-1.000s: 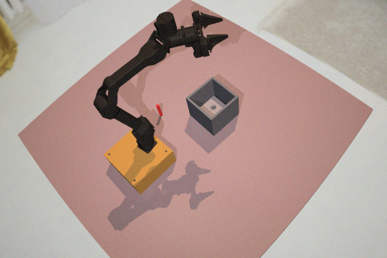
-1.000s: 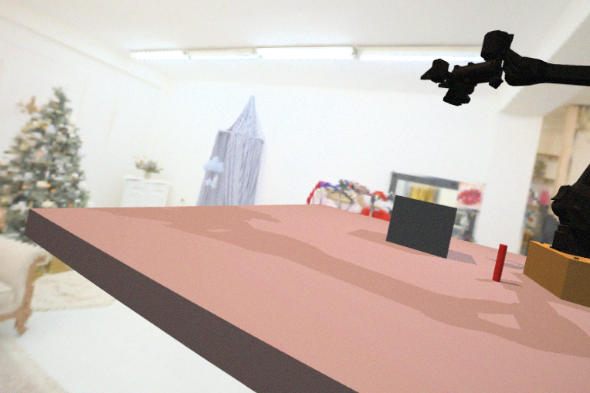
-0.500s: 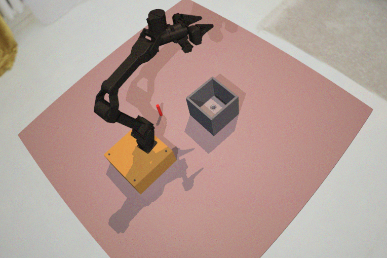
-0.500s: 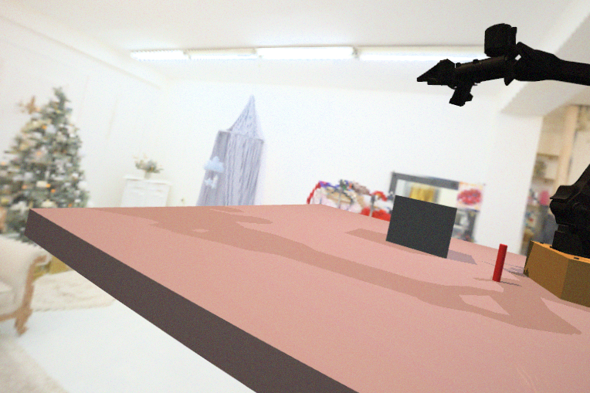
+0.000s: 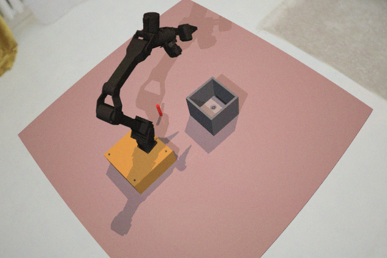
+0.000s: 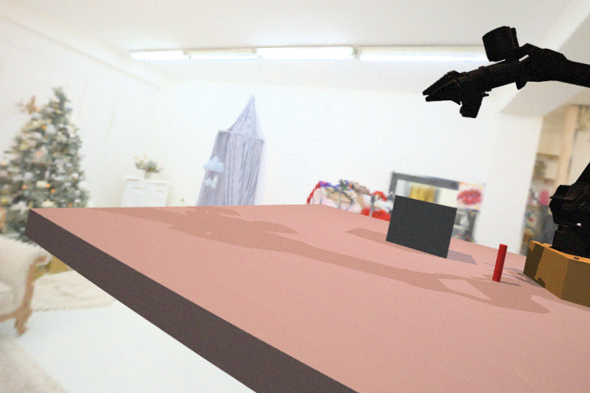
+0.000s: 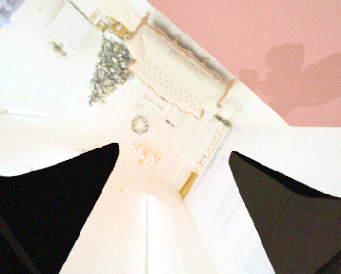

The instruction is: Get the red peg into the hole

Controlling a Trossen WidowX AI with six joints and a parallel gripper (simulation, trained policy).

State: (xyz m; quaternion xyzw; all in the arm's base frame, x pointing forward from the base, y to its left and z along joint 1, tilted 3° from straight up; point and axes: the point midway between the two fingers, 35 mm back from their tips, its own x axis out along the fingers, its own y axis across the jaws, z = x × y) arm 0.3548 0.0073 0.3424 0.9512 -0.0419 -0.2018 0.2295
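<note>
My gripper tip is 370 mm above the red peg, 210 mm past it and 80 mm to the right of it. Also, from my gripper tip: plate (370 mm below, 130 mm to the right, 80 mm behind).
</note>
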